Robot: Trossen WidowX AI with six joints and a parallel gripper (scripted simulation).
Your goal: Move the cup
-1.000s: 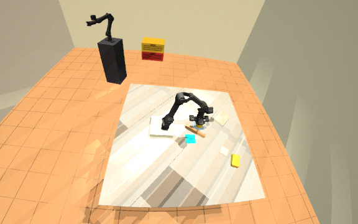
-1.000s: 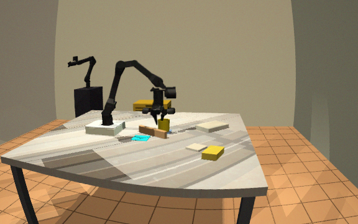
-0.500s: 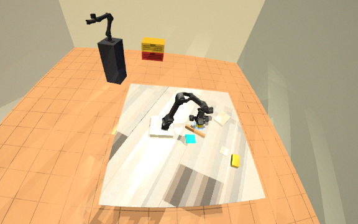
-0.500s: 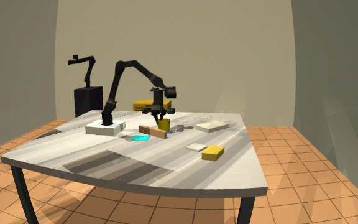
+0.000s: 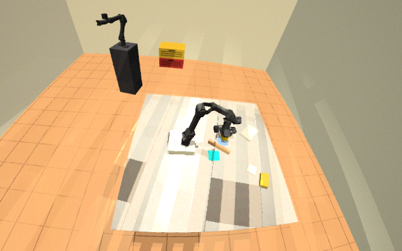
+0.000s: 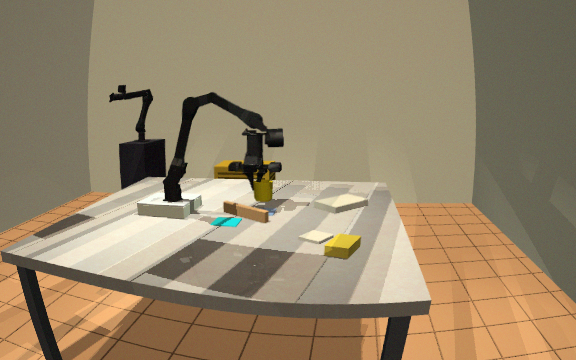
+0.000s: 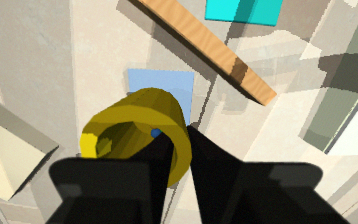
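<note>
Now: gripper tip 40 mm past the cyan pad, 170 mm to the left of it and 90 mm above it. From my gripper tip the other things lie so: brown wooden block: 10 mm behind, 80 mm to the right, 70 mm below; then yellow cup: 20 mm ahead, 10 mm to the left; then light blue pad: 30 mm ahead, 90 mm below.
</note>
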